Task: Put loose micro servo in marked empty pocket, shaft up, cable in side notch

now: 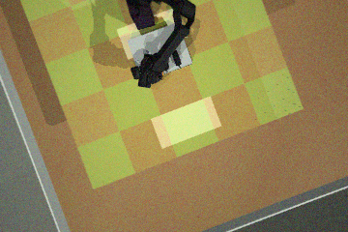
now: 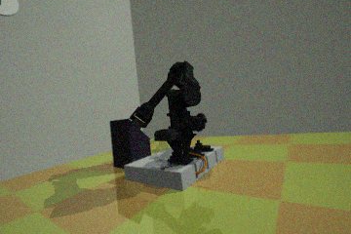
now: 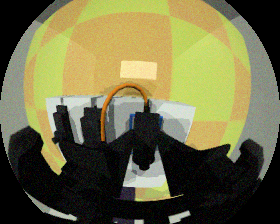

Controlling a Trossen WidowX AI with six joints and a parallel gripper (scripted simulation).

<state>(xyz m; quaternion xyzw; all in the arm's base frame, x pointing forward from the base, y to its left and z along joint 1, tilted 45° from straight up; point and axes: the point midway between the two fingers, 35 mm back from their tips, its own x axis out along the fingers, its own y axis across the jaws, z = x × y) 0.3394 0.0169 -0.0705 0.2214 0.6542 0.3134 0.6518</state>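
Now: the robot deck 130 mm behind my gripper tip, 60 mm to the left of it and 40 mm below it.
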